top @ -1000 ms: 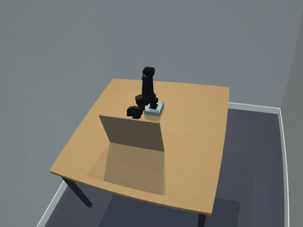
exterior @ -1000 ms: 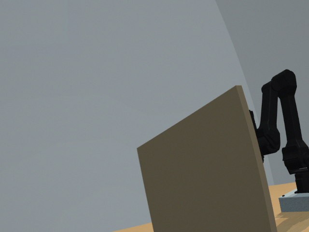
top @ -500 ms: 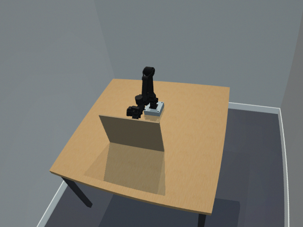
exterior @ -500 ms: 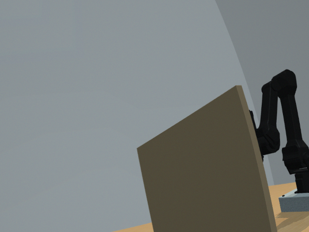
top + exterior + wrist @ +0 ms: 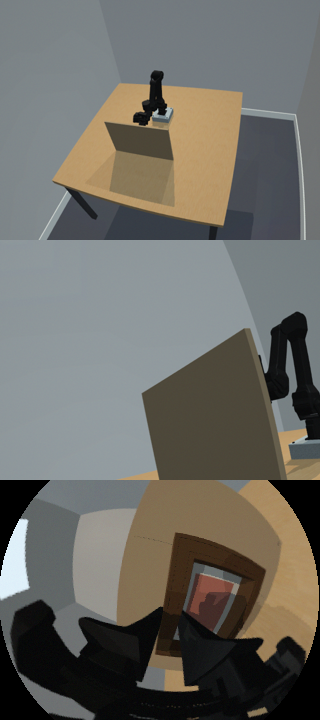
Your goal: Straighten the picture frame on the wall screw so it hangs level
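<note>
My gripper tip is 50 mm above the picture frame, 10 mm to the left of it and 10 mm short of it. From my gripper tip the other things lie so: wall panel: 70 mm below, 20 mm ahead.
</note>
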